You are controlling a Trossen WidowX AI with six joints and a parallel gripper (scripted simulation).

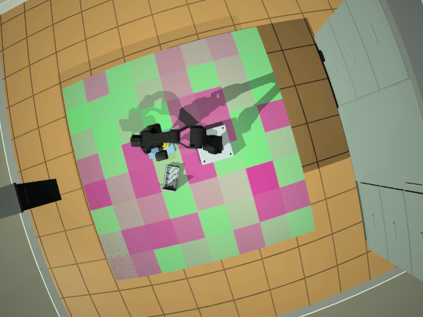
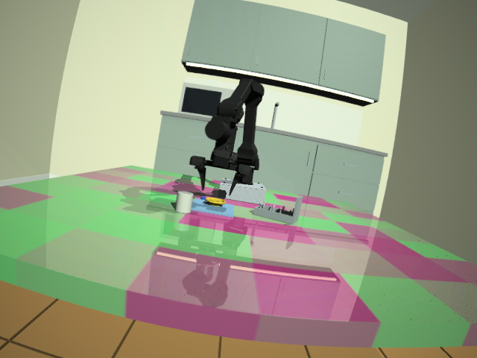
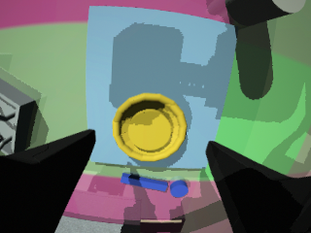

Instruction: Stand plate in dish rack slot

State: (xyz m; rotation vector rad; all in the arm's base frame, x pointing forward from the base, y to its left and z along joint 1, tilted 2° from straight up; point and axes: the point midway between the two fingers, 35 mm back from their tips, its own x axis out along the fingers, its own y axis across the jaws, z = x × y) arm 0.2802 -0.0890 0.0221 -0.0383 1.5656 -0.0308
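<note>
Right now my gripper tip is 3 cm above the yellow plate. Also, from my gripper tip: blue utensil: 8 cm behind, 4 cm below, 2 cm to the right; then white cup: 13 cm ahead, 7 cm to the right, 2 cm below; then light blue mat: 4 cm below, 2 cm ahead.
</note>
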